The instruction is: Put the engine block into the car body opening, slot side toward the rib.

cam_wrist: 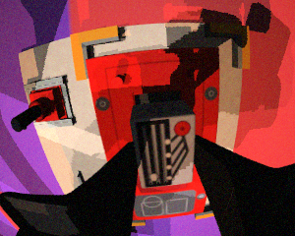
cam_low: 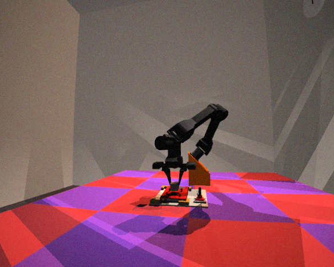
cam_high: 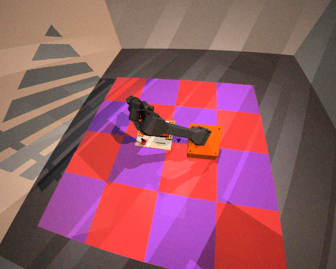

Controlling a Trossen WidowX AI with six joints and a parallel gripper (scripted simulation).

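Now: the engine block 1 cm below my gripper tip. The rest, counted from my gripper tip: stand (11 cm to the left, 3 cm below).
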